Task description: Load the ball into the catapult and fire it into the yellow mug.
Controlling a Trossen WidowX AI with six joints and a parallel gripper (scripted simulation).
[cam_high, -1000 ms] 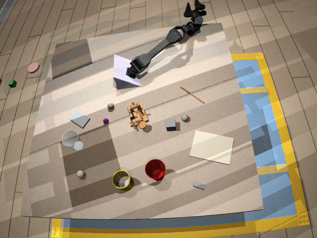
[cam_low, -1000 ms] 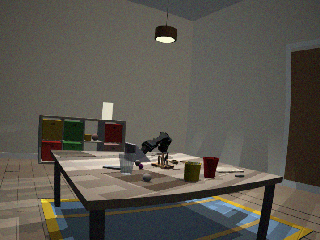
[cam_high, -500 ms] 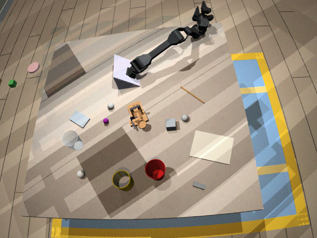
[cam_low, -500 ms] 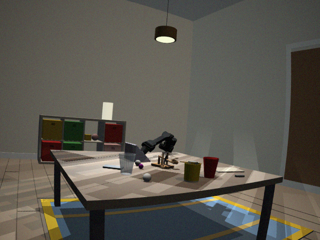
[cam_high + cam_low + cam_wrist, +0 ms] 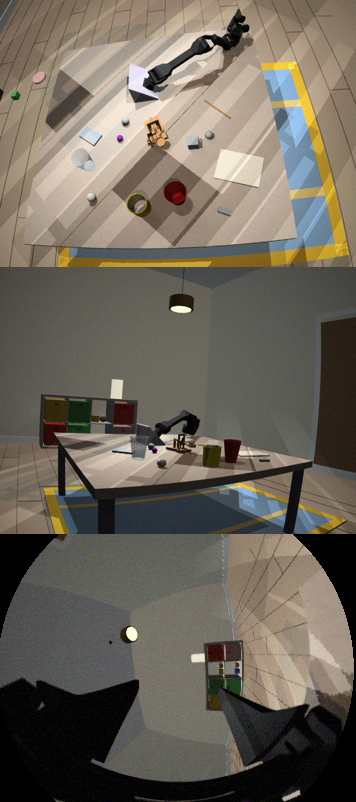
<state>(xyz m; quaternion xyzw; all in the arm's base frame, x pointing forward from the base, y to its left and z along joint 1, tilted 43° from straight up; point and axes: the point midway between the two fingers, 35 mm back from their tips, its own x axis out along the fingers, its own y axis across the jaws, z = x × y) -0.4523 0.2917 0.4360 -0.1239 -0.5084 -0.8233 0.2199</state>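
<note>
My gripper tip is now 80 cm short of the wooden catapult, 45 cm to the left of it and 8 cm above it. Round my gripper tip: cream sheet (96 cm ahead, 4 cm to the right, 13 cm below); stick (63 cm ahead, 14 cm to the right, 13 cm below); grey cube (84 cm ahead, 26 cm to the right, 11 cm below).
</note>
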